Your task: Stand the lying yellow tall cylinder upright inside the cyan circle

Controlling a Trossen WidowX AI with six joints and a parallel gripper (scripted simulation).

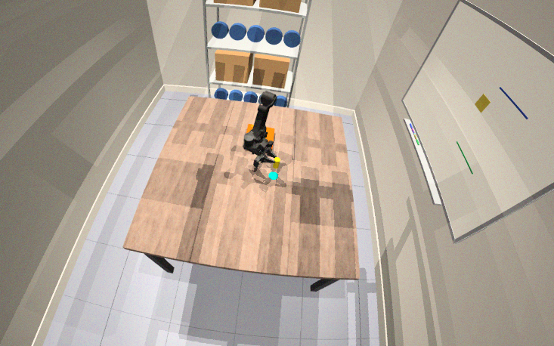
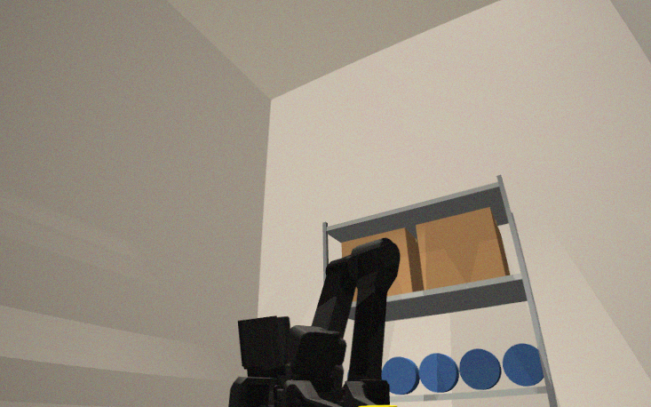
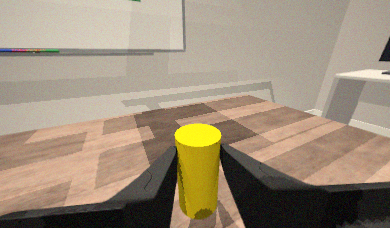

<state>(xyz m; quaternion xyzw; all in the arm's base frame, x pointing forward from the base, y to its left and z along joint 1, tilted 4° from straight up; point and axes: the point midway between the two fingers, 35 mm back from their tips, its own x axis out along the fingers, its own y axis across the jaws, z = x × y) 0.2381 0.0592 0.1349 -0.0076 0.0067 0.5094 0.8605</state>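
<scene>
Right now my gripper tip is 16 cm above the cyan circle. From my gripper tip the other things lie so: yellow cylinder: 2 cm below.
</scene>
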